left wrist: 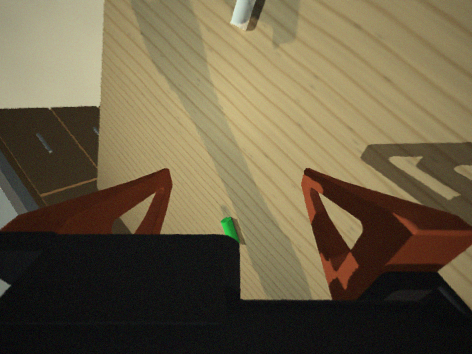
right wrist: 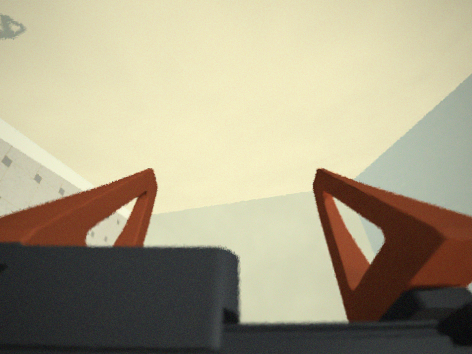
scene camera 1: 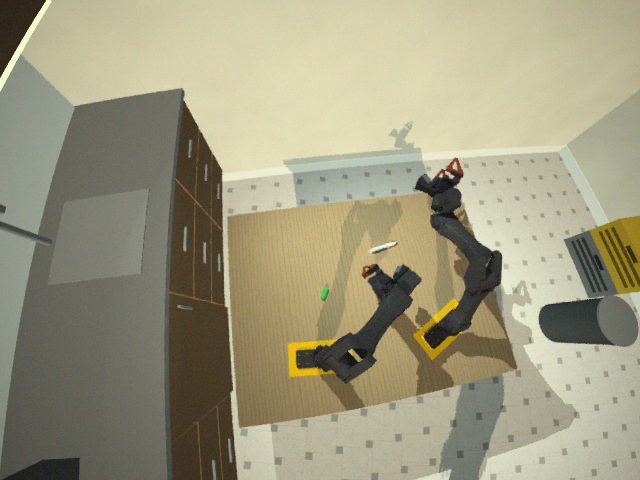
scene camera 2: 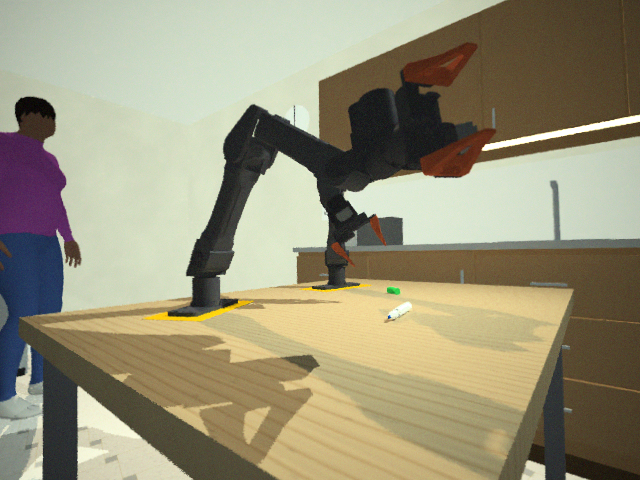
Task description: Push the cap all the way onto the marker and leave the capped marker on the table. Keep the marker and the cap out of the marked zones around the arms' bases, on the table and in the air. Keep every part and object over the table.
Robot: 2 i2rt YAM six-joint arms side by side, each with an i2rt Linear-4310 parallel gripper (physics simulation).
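Places are measured from the left arm's base along level axes (x ahead, y left, z up), in metres.
Pixels of known places: left gripper, between the fingertips: (left wrist: 236,176) (scene camera 1: 370,275) (scene camera 2: 370,256); right gripper, between the fingertips: (right wrist: 235,177) (scene camera 1: 449,164) (scene camera 2: 482,85); left arm's base, origin of its link: (scene camera 1: 320,357) (scene camera 2: 337,287); right arm's base, origin of its link: (scene camera 1: 443,328) (scene camera 2: 206,309).
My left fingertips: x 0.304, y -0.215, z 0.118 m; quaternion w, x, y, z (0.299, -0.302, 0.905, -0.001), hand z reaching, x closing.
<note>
For each thing: its top centre in the pictures, then the offset to it from my left fingertips. Level surfaces: height alone.
- white marker, centre of its top: (scene camera 2: 398,306) (scene camera 1: 384,246) dx +0.149, dy -0.114, dz -0.100 m
- green cap, centre of its top: (left wrist: 226,235) (scene camera 2: 393,287) (scene camera 1: 324,293) dx -0.045, dy +0.181, dz -0.100 m
- wooden table, height of its surface: dz -0.118 m
The white marker (scene camera 1: 383,247) (scene camera 2: 399,311) (left wrist: 242,12) lies on the table; its blue tip shows uncapped in scene camera 2, and part of it shows in the left wrist view. The green cap (scene camera 1: 324,293) (scene camera 2: 393,290) (left wrist: 230,230) lies on the table apart from the marker, partly hidden by the gripper body in the left wrist view. My left gripper (scene camera 1: 368,270) (scene camera 2: 369,255) (left wrist: 236,176) is open and empty, above the table. My right gripper (scene camera 1: 447,169) (scene camera 2: 484,87) (right wrist: 235,177) is open and empty, high up and facing the wall. Marker and cap do not show in the right wrist view.
Yellow marked zones surround the left arm's base (scene camera 1: 293,361) and the right arm's base (scene camera 1: 433,353) on the wooden table (scene camera 1: 268,258). Brown cabinets (scene camera 1: 199,341) stand beside the table. A dark cylinder (scene camera 1: 571,321) stands off its other side. A person (scene camera 2: 31,180) stands behind it.
</note>
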